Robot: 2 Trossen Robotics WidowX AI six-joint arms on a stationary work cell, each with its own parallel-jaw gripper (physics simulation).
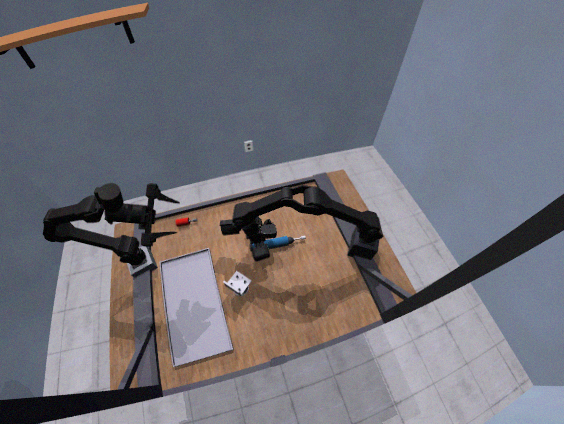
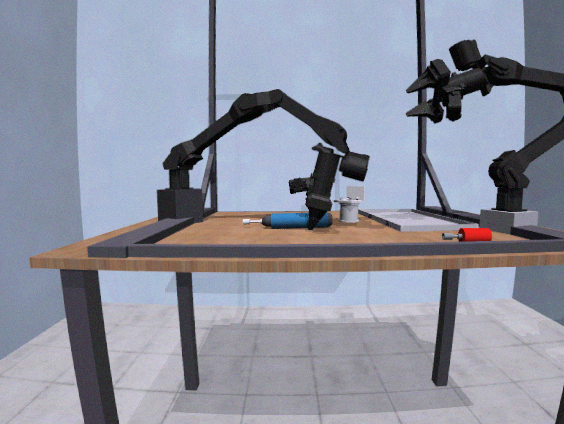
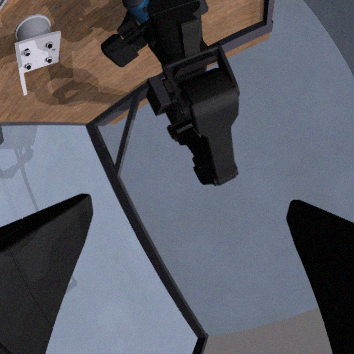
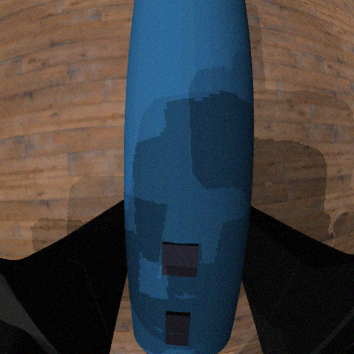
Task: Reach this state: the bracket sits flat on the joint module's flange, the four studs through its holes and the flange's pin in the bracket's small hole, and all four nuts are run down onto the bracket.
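Places are measured from the left arm's base along level axes (x ahead, y left, z up), in millimetres.
Pixels of known places: left gripper, between the fingertips: point(image 1: 178, 217) point(image 2: 406, 103) point(image 3: 193, 208); right gripper, between the fingertips: point(image 1: 264, 247) point(image 2: 309, 228) point(image 4: 181, 208); left arm's base, origin of its link: point(image 1: 138, 259) point(image 2: 509, 210); right arm's base, origin of its link: point(image 1: 367, 237) point(image 2: 179, 189) point(image 3: 171, 105).
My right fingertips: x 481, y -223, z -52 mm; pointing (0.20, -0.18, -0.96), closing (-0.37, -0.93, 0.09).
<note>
Ahead of a thing's pixels: the offset from my right fingertips to its top centre.
The white L-shaped bracket point(image 1: 242, 278) point(image 2: 355, 193) point(image 3: 39, 54) lies flat on top of the grey joint module @[96 mm right, 172 mm back, 72 mm up] point(image 2: 349, 213) point(image 3: 34, 27), its flap standing up. Nuts show around the four studs; how far down each sits is too small to tell. A tiny dark spot shows beside one nut, but I cannot tell if the pin fills it. My right gripper point(image 1: 264, 241) point(image 2: 313, 226) point(image 4: 181, 208) is shut on the blue nut driver @[20 mm right, 57 mm ahead, 48 mm up] point(image 1: 278, 242) point(image 2: 290, 220) point(image 4: 170, 100), which lies level at the table top. My left gripper point(image 1: 177, 217) point(image 2: 407, 103) point(image 3: 193, 208) is open and empty, high up.
A red driver @[305 mm left, 228 mm back, 32 mm up] point(image 1: 182, 221) point(image 2: 475, 234) lies near the table's edge, below my left gripper. A shallow grey tray @[46 mm right, 361 mm back, 14 mm up] point(image 1: 192, 300) point(image 2: 425, 221) lies beside the joint module. Dark frame rails point(image 2: 300, 250) run along the table edges.
</note>
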